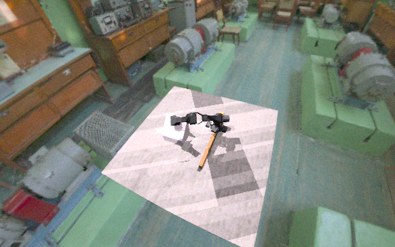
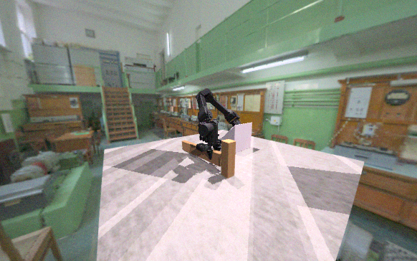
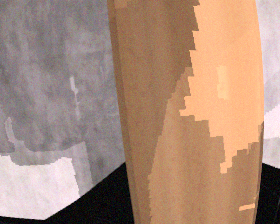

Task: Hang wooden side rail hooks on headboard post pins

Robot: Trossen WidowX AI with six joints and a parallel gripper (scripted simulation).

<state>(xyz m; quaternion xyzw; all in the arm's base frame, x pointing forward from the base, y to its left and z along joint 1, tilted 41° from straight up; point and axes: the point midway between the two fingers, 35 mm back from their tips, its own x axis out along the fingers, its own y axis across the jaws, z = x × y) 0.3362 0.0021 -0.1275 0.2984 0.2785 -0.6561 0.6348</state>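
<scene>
My gripper tip is 120 mm to the right of the wooden headboard post and 40 mm below it.
</scene>
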